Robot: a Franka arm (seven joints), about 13 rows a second.
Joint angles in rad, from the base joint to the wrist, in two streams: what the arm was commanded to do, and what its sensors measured. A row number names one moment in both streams.
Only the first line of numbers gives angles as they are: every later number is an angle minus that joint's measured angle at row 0.
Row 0, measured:
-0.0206, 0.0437, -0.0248, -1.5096, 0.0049, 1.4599, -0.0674
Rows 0 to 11, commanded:
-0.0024, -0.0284, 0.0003, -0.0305, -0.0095, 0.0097, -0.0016
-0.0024, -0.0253, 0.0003, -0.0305, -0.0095, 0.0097, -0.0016
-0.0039, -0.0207, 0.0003, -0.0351, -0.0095, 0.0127, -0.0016
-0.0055, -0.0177, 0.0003, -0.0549, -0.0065, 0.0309, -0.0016
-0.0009, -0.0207, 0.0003, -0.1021, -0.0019, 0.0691, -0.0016
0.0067, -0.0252, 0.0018, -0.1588, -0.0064, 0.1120, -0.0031
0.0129, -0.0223, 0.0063, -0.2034, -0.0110, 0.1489, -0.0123
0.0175, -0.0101, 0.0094, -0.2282, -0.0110, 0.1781, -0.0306
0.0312, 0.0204, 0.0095, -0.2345, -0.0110, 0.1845, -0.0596
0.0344, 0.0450, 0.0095, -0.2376, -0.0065, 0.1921, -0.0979
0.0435, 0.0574, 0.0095, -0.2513, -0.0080, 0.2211, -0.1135
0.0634, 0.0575, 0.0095, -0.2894, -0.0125, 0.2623, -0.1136
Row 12, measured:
0.0383, 0.0555, 0.0121, -0.2492, 0.0000, 0.2109, -0.0842
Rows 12 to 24, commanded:
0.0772, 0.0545, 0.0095, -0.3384, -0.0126, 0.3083, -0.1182
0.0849, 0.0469, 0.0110, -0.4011, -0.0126, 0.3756, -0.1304
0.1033, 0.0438, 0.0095, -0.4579, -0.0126, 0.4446, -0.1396
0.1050, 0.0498, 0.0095, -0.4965, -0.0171, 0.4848, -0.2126
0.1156, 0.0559, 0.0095, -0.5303, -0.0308, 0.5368, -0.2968
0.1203, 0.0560, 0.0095, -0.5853, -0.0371, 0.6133, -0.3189
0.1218, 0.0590, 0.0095, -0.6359, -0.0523, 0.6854, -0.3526
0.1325, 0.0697, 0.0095, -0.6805, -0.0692, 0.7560, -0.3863
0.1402, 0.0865, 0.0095, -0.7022, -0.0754, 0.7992, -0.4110
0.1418, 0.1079, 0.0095, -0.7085, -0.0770, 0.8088, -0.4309
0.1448, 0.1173, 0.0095, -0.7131, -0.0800, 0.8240, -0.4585
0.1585, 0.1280, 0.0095, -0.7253, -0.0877, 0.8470, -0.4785
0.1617, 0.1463, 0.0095, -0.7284, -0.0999, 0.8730, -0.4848
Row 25, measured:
0.1411, 0.1292, 0.0180, -0.7171, -0.0789, 0.8284, -0.4540
